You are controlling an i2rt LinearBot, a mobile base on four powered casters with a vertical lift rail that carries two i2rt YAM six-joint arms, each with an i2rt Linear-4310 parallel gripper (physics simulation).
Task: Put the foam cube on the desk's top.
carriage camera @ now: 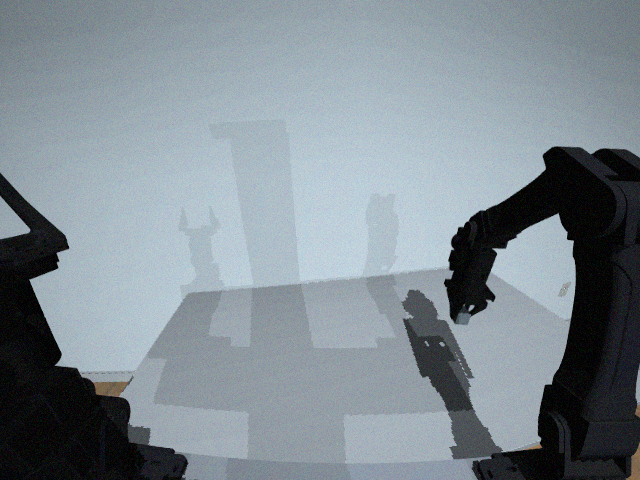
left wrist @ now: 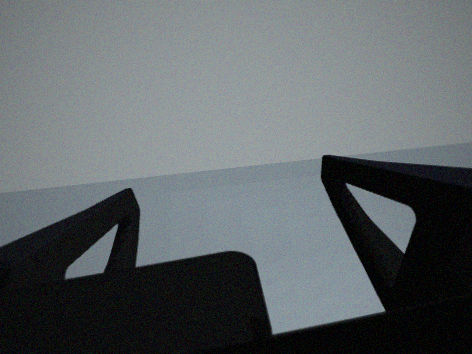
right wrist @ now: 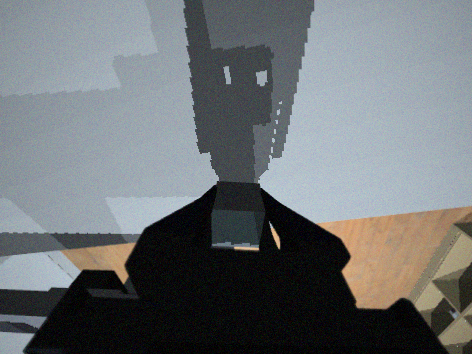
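Pixels of known places: left gripper, fingertip midpoint: [left wrist: 230, 182]; right gripper, fingertip midpoint: [carriage camera: 457, 318] [right wrist: 237, 192]; left arm's base at its link origin: [carriage camera: 118, 476].
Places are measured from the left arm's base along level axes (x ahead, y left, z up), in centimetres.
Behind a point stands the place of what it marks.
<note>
The foam cube [carriage camera: 462, 317] {z 3.0, x 31.7, y -65.4 cm} [right wrist: 237, 225] {z 4.0, x 33.7, y -66.0 cm} is small and grey-blue, held between the fingertips of my right gripper [carriage camera: 463, 313] {z 0.7, x 33.9, y -65.8 cm} [right wrist: 237, 192] {z 0.7, x 33.9, y -65.8 cm}. My right gripper is shut on it and points down above the right part of the desk's top [carriage camera: 294, 431] {z -17.3, x 16.3, y -23.3 cm} [right wrist: 380, 125] {z -17.3, x 34.0, y -87.9 cm}, a pale, wide surface. The gripper's dark shadow falls on the desk beside it in the carriage view. How high the cube is above the desk is hard to tell. My left gripper [left wrist: 230, 182] {z 43.6, x 3.0, y -0.4 cm} is open and empty, with its fingers wide apart, facing a wall in the left wrist view.
A pale wall [carriage camera: 330, 77] {z 69.6, x 88.5, y -34.0 cm} stands behind the desk. Wooden floor [carriage camera: 111, 387] {z -89.3, x 64.2, y 110.4 cm} [right wrist: 385, 250] {z -89.4, x -90.5, y -180.0 cm} shows past the desk's edge. A beige shelf unit with compartments [right wrist: 432, 270] {z -84.3, x -109.6, y -222.0 cm} stands on the floor at the lower right of the right wrist view. Shadows of the robot cross the desk and wall.
</note>
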